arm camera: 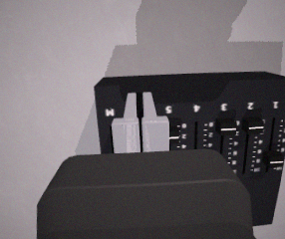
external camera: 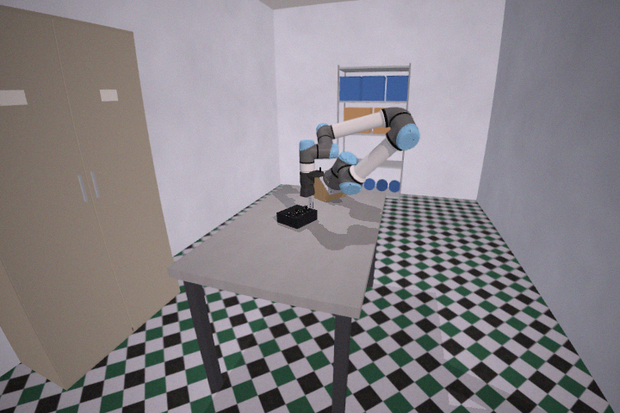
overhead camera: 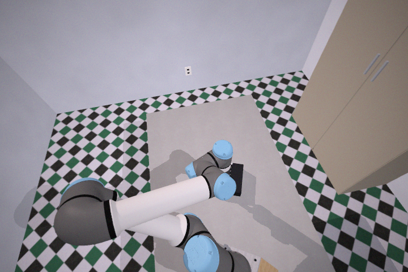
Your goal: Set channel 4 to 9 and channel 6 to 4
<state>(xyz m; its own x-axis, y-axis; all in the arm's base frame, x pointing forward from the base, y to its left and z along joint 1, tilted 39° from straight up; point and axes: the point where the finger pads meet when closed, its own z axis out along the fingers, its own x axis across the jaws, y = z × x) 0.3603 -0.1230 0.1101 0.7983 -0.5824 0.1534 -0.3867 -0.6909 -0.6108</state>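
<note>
My hand is 1 cm past the channel 6 cap, 2 cm to the left of it and 3 cm above it. The rest, counted from my hand: channel 3 cap (5 cm ahead, 5 cm to the right, 3 cm below); master cap (5 cm behind, 4 cm to the right, 3 cm below); channel 5 cap (1 cm ahead, 3 cm to the right, 3 cm below).
</note>
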